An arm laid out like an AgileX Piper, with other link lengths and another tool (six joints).
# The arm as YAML. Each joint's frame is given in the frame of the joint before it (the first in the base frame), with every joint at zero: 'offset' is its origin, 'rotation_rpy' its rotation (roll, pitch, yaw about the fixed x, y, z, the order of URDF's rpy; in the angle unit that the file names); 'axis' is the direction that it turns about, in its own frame. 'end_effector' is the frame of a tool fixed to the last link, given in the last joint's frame.
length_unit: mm
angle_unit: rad
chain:
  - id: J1
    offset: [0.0, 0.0, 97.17]
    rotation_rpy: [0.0, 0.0, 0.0]
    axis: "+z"
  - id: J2
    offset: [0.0, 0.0, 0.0]
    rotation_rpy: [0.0, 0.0, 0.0]
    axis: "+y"
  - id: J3
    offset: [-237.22, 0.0, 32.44]
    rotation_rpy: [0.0, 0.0, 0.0]
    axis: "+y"
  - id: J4
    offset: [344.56, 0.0, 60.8]
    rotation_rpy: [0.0, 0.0, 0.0]
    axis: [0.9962, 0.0, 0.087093]
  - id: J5
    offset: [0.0, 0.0, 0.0]
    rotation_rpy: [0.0, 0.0, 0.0]
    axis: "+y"
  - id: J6
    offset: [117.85, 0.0, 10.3]
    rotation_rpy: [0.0, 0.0, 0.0]
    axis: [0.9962, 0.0, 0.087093]
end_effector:
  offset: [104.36, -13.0, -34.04]
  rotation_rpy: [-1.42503, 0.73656, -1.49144]
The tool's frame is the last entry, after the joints.
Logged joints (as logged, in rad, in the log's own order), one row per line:
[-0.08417, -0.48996, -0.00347, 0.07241, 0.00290, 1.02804]
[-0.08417, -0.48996, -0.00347, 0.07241, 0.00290, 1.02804]
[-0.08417, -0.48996, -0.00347, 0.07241, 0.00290, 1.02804]
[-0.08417, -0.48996, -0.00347, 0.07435, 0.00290, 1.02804]
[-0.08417, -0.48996, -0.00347, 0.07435, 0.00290, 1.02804]
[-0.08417, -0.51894, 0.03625, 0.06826, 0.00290, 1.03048]
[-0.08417, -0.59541, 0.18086, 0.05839, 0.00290, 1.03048]
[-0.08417, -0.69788, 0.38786, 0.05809, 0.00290, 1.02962]
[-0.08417, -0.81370, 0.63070, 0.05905, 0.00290, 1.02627]
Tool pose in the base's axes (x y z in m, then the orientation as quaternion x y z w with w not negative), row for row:
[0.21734, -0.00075, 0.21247, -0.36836, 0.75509, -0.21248, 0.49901]
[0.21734, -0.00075, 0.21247, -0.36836, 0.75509, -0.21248, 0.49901]
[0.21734, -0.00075, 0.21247, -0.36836, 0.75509, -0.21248, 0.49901]
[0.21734, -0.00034, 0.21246, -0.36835, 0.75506, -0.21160, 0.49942]
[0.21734, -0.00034, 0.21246, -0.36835, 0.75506, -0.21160, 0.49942]
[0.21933, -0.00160, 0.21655, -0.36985, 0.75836, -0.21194, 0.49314]
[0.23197, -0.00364, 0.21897, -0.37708, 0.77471, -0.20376, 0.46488]
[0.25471, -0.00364, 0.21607, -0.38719, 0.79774, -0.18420, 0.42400]
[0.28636, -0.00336, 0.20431, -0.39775, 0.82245, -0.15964, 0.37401]
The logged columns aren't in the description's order. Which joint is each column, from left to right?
Columns, left to right: J6, J3, J2, J4, J1, J5.
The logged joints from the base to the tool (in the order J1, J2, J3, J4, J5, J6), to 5 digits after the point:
[0.00290, -0.00347, -0.48996, 0.07241, 1.02804, -0.08417]
[0.00290, -0.00347, -0.48996, 0.07241, 1.02804, -0.08417]
[0.00290, -0.00347, -0.48996, 0.07241, 1.02804, -0.08417]
[0.00290, -0.00347, -0.48996, 0.07435, 1.02804, -0.08417]
[0.00290, -0.00347, -0.48996, 0.07435, 1.02804, -0.08417]
[0.00290, 0.03625, -0.51894, 0.06826, 1.03048, -0.08417]
[0.00290, 0.18086, -0.59541, 0.05839, 1.03048, -0.08417]
[0.00290, 0.38786, -0.69788, 0.05809, 1.02962, -0.08417]
[0.00290, 0.63070, -0.81370, 0.05905, 1.02627, -0.08417]

